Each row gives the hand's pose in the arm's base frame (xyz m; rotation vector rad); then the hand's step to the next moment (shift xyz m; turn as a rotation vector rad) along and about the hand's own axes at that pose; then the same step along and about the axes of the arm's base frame.
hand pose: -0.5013 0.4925 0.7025 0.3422 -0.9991 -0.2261
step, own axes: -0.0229 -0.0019 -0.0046 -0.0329 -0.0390 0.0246
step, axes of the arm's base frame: -0.0082 0.0068 -0.0209 -0.0393 -0.0292 -0.0284
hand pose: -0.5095 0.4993 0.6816 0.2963 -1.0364 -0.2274
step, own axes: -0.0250 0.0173 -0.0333 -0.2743 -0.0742 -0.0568
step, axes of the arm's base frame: 0.0174 0.0287 -0.0301 -0.0889 0.0266 -0.2745
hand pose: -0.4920 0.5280 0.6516 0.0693 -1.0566 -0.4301
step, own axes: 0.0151 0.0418 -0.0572 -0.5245 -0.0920 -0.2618
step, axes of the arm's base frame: 0.0681 0.0241 -0.0052 -0.0236 0.0738 -0.5883
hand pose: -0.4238 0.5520 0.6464 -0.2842 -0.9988 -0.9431
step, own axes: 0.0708 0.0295 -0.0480 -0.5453 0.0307 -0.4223
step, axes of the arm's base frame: 0.0656 -0.0498 0.0375 0.1628 0.0613 -0.6681
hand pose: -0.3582 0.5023 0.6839 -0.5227 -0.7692 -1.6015
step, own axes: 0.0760 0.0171 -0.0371 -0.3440 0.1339 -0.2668
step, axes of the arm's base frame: 0.0067 -0.0798 0.0321 0.2150 0.0319 -0.4003
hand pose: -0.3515 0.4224 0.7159 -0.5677 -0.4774 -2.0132
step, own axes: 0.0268 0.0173 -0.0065 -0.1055 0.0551 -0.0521
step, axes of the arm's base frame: 0.0022 -0.0303 0.0117 0.0841 0.0194 -0.0971
